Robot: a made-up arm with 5 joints.
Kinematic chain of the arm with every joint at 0, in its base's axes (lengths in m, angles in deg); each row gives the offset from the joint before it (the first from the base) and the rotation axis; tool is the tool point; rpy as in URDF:
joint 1: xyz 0.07 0 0.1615 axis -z
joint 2: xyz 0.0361 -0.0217 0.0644 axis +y
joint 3: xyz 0.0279 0 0.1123 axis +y
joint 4: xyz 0.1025 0 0.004 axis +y
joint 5: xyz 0.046 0.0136 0 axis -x
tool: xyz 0 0 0 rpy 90 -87.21 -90
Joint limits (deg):
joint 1: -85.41..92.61
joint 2: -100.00..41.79
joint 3: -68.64..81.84
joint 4: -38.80..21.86
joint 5: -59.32..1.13
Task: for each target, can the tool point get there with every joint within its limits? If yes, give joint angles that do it. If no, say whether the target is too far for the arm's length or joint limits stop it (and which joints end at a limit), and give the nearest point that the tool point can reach.
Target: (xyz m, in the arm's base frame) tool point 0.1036 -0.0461 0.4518
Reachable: yes | joints 45.76 -44.25 -12.25 0.10 -48.49
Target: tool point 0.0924 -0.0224 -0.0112
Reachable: no: joint limits stop it (at a limit: joint 2) | nearest point 0.1304 -0.0604 0.1500 | short by 0.170 m
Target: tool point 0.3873 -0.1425 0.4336
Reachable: no: too far | nearest point 0.3035 -0.1049 0.3724 | short by 0.110 m
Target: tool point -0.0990 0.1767 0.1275
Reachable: no: joint limits stop it (at a limit: joint 2, joint 3, joint 4) | nearest point -0.0832 0.1601 0.2289 | short by 0.104 m
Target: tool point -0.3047 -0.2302 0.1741
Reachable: no: too far | nearest point -0.1216 -0.1177 0.2372 | short by 0.224 m
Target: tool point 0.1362 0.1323 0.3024
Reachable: yes | joints -66.56 -30.36 44.11 4.01 -53.02
